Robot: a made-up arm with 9 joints. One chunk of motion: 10 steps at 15 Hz.
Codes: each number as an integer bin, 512 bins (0 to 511) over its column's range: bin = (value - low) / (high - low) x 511, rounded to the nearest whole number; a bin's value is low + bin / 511 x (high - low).
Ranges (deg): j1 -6.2..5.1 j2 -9.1..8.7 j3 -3.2..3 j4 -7.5..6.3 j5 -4.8..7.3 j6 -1..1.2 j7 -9.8..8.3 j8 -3.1..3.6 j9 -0.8..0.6
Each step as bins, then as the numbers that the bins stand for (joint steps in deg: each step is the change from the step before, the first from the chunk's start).
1 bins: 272 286 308 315 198 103 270 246 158
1 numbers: -0.185 0.862 0.537 1.007 -0.112 -0.557 -0.236 0.125 -0.367
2 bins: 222 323 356 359 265 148 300 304 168
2 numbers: -1.291 2.151 1.119 2.195 1.475 -0.363 0.826 0.886 -0.340
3 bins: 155 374 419 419 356 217 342 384 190
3 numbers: -2.772 3.928 1.884 3.815 3.630 -0.066 2.314 1.935 -0.279
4 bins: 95 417 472 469 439 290 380 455 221
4 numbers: -4.099 5.426 2.527 5.166 5.595 0.249 3.660 2.866 -0.195
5 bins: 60 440 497 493 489 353 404 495 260
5 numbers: -4.873 6.227 2.830 5.814 6.779 0.520 4.510 3.390 -0.088
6 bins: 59 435 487 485 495 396 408 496 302
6 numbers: -4.895 6.053 2.709 5.598 6.921 0.705 4.652 3.403 0.027
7 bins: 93 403 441 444 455 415 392 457 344
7 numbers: -4.143 4.938 2.151 4.491 5.974 0.787 4.085 2.892 0.142
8 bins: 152 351 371 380 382 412 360 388 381
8 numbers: -2.839 3.127 1.301 2.762 4.245 0.774 2.951 1.987 0.244
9 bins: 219 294 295 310 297 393 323 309 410
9 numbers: -1.357 1.141 0.379 0.872 2.233 0.692 1.641 0.951 0.323
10 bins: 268 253 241 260 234 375 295 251 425
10 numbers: -0.274 -0.287 -0.276 -0.478 0.741 0.614 0.649 0.191 0.364
